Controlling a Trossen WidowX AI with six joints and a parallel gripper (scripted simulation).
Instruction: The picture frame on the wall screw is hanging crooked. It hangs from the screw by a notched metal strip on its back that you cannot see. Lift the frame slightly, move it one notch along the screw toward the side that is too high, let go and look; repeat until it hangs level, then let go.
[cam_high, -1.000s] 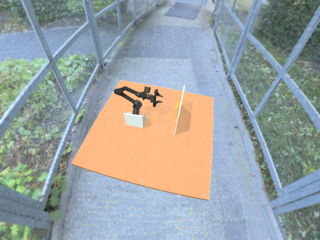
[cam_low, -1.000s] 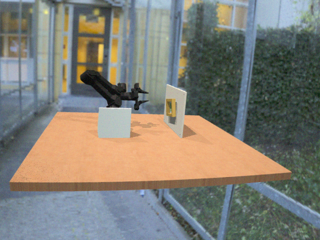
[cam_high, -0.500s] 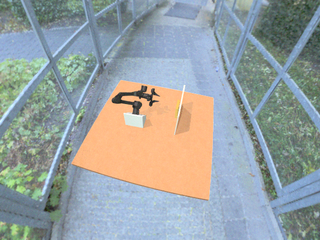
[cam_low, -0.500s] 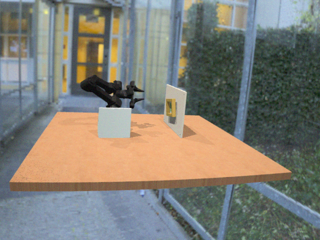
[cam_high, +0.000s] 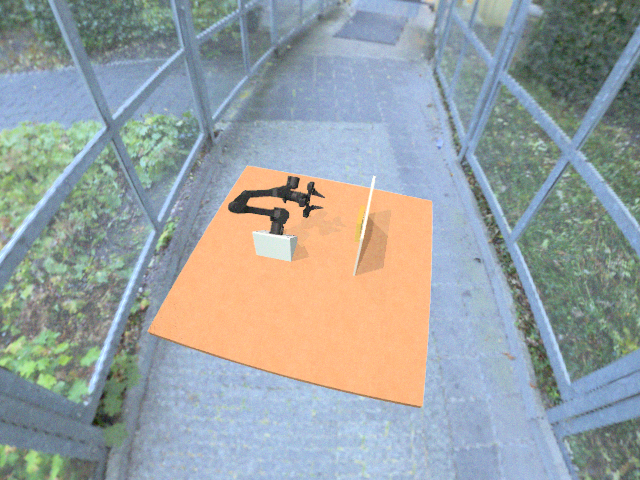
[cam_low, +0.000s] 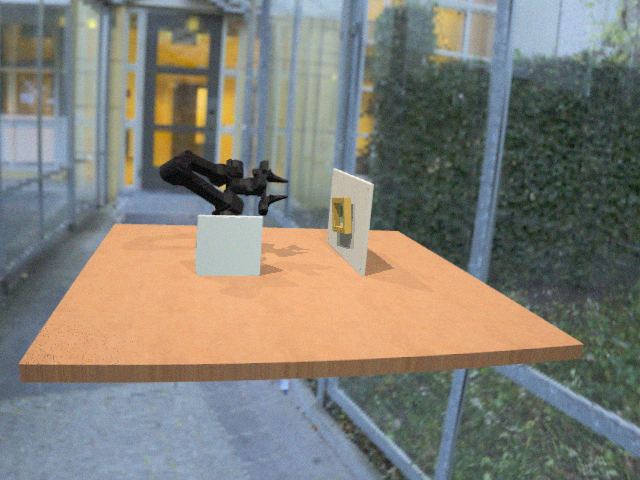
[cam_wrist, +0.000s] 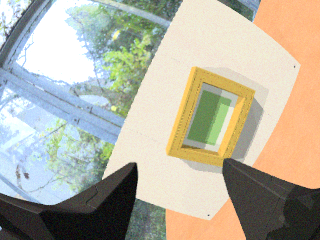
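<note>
Now: gripper tip 200 mm short of the picture frame, 80 mm above it and 50 mm to the left of it.
</note>
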